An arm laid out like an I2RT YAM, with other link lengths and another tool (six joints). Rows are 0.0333 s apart.
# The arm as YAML. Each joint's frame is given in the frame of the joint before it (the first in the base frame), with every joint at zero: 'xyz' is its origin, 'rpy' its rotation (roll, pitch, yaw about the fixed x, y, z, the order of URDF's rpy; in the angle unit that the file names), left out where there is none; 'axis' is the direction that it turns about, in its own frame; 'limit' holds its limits. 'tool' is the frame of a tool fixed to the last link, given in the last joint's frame.
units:
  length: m
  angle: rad
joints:
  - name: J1
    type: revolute
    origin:
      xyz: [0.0, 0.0, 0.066]
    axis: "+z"
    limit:
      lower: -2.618
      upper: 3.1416
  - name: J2
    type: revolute
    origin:
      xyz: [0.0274, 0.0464, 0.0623]
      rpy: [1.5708, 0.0, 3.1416]
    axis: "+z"
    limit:
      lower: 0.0
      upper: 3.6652
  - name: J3
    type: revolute
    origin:
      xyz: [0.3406, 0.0, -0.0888]
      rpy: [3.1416, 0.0, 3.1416]
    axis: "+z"
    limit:
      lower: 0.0
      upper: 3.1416
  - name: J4
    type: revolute
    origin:
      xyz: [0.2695, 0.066, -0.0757]
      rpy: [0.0, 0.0, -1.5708]
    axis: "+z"
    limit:
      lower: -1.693
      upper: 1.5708
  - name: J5
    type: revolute
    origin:
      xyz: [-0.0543, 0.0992, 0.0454]
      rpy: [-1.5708, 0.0, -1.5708]
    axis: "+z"
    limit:
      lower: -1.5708
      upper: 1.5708
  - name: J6
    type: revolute
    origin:
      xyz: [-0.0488, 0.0, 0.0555]
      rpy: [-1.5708, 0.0, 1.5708]
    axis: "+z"
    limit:
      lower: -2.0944
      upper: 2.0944
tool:
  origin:
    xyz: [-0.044, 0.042, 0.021]
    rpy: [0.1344, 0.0, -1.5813]
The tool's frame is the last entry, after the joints.
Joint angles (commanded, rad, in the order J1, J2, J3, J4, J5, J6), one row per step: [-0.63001, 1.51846, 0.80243, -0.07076, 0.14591, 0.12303]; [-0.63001, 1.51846, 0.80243, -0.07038, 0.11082, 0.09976]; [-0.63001, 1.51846, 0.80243, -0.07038, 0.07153, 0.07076]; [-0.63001, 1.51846, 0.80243, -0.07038, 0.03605, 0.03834]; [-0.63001, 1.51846, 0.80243, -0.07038, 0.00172, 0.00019]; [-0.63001, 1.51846, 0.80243, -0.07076, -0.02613, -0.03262]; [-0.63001, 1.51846, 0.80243, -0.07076, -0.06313, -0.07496]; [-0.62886, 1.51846, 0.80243, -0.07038, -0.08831, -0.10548]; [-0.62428, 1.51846, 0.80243, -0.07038, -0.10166, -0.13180]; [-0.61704, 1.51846, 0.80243, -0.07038, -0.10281, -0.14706]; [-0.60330, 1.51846, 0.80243, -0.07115, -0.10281, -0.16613]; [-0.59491, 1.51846, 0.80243, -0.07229, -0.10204, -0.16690]
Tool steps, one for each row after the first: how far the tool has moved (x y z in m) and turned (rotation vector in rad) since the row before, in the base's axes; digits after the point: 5 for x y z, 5 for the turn. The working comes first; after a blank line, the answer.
Tool pose at each row, in the base's axes (x y z in m, rotation vector in rad; the steps are taken from these numbers as rounded here): [0.27749, -0.28964, 0.25198, 1.00391, 2.19060, -0.57451]; [0.28117, -0.28853, 0.25134, 0.96119, 2.20756, -0.54503]; [0.28537, -0.28706, 0.25075, 0.90959, 2.22629, -0.51355]; [0.28944, -0.28549, 0.25050, 0.85545, 2.24377, -0.48836]; [0.29365, -0.28370, 0.25057, 0.79484, 2.26104, -0.46752]; [0.29708, -0.28204, 0.25069, 0.74325, 2.27414, -0.45155]; [0.30152, -0.27968, 0.25099, 0.67558, 2.28788, -0.43002]; [0.30490, -0.27757, 0.25137, 0.62591, 2.29581, -0.41596]; [0.30822, -0.27493, 0.25187, 0.58312, 2.30294, -0.41167]; [0.31098, -0.27226, 0.25230, 0.55625, 2.30798, -0.41452]; [0.31551, -0.26741, 0.25275, 0.51796, 2.31551, -0.41717]; [0.31765, -0.26471, 0.25261, 0.50779, 2.31825, -0.41401]

[0.00368, 0.00111, -0.00064, 0.00843, -0.00293, 0.04112]; [0.00420, 0.00147, -0.00059, 0.00754, -0.00223, 0.04819]; [0.00407, 0.00157, -0.00025, 0.00284, 0.00009, 0.04797]; [0.00421, 0.00179, 0.00007, -0.00171, 0.00215, 0.05125]; [0.00343, 0.00166, 0.00012, -0.00281, 0.00201, 0.04289]; [0.00444, 0.00236, 0.00030, -0.00408, 0.00064, 0.05608]; [0.00338, 0.00211, 0.00038, -0.00455, -0.00001, 0.04047]; [0.00332, 0.00264, 0.00050, -0.00880, 0.00328, 0.03256]; [0.00276, 0.00267, 0.00043, -0.00897, 0.00450, 0.01880]; [0.00453, 0.00485, 0.00045, -0.01166, 0.00671, 0.02717]; [0.00214, 0.00270, -0.00014, -0.00029, 0.00149, 0.00839]
